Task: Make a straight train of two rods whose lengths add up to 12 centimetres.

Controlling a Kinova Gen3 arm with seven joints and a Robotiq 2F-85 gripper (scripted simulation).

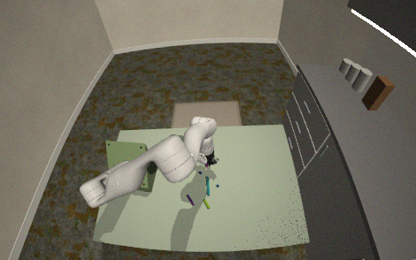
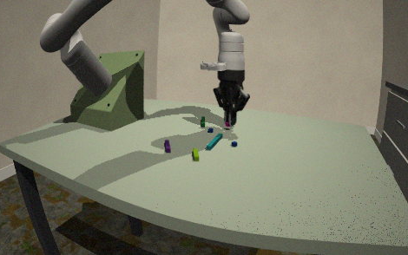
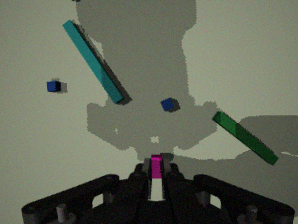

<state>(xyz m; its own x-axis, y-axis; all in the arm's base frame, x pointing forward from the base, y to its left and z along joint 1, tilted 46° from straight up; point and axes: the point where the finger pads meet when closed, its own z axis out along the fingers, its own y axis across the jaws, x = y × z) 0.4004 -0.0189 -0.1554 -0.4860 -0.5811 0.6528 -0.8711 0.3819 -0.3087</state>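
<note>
The magenta rod lies 20 mm below my hand. The rest, counted from my hand: purple rod: 210 mm to the right, 80 mm behind, 30 mm below; then green rod: 90 mm behind, 30 mm below, 20 mm to the left; then turquoise rod: 120 mm to the right, 30 mm below.
</note>
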